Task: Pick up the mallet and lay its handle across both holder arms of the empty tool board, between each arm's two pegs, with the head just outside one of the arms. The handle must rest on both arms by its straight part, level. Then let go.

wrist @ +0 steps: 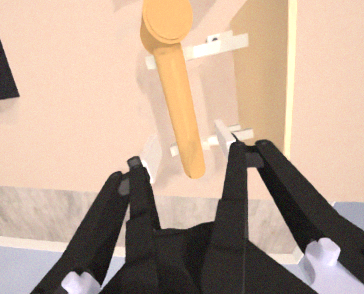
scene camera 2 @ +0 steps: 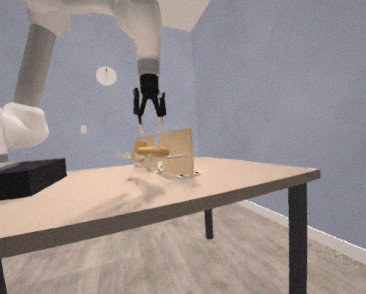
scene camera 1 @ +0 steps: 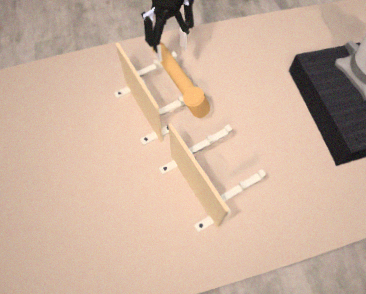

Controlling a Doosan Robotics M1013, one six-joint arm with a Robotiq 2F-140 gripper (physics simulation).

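Frame: origin at the arm's base, x left, y ahead, z down, level; centimetres.
Where they show: gripper, fingertip midpoint: (wrist: pixel 187 136) (scene camera 2: pixel 151 132) (scene camera 1: pixel 171 52).
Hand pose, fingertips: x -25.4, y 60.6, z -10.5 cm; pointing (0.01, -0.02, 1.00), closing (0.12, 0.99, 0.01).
After its pixels a point has its place.
The orange mallet (scene camera 1: pixel 177 75) {x -21.5, y 60.5, z -4.5 cm} (scene camera 2: pixel 155 151) {x -33.4, y 58.6, z -3.0 cm} (wrist: pixel 177 95) {x -20.8, y 59.7, z -4.7 cm} lies with its handle across both holder arms of one upright tool board (scene camera 1: pixel 137 90) {x -22.5, y 73.0, z -2.9 cm} (scene camera 2: pixel 179 150) {x -26.6, y 72.6, z -2.1 cm} (wrist: pixel 262 75) {x -19.5, y 72.0, z -5.2 cm}. In the wrist view the handle crosses each arm between its pegs. The thick head is just outside one arm (scene camera 1: pixel 171 107) {x -14.3, y 65.7, z -0.4 cm} (wrist: pixel 220 46) {x -14.6, y 67.2, z -0.3 cm}, and the handle's free end reaches past the other arm (scene camera 1: pixel 148 69) {x -30.5, y 66.6, z -0.3 cm}. The handle looks about level in scene camera 2; its exact contact with the arms is too small to tell. My gripper (scene camera 1: pixel 171 45) {x -25.4, y 60.6, z -10.5 cm} (scene camera 2: pixel 151 126) {x -25.4, y 60.6, z -10.5 cm} (wrist: pixel 187 136) {x -25.4, y 60.6, z -10.5 cm} is open above the handle's free end, fingers apart on either side and not touching it.
A second tool board (scene camera 1: pixel 195 172) {x 9.3, y 69.3, z -7.1 cm} with two bare arms stands beside the first on the table (scene camera 1: pixel 75 200) {x -2.5, y 102.1, z 9.3 cm} (scene camera 2: pixel 240 172) {x -41.8, y 94.0, z 9.3 cm}. The robot's black base block (scene camera 1: pixel 325 105) {x 4.1, y 22.3, z -0.4 cm} (scene camera 2: pixel 35 177) {x -13.1, y 19.6, z 3.5 cm} is across from the arm ends. The table's edge runs close behind the gripper.
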